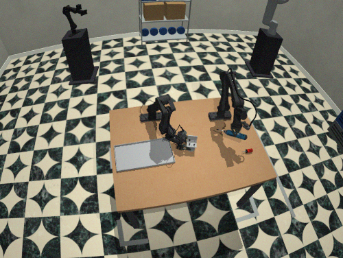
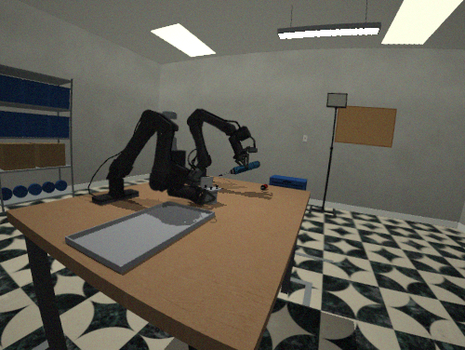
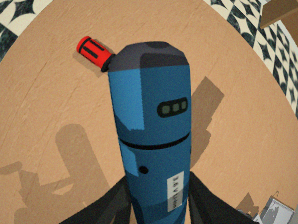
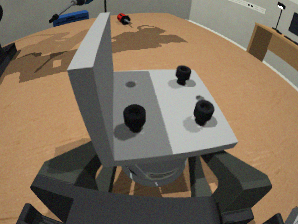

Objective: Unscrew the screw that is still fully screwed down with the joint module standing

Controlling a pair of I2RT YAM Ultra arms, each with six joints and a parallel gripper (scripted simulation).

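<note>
The grey l-shaped bracket lies 5 cm above my right hand. Round my right hand: red-handled screwdriver (45 cm to the left, 6 cm ahead, 1 cm below); then screw (21 cm to the left, 10 cm behind, 6 cm above); then grey tray (35 cm to the right, 4 cm ahead, 2 cm below).
</note>
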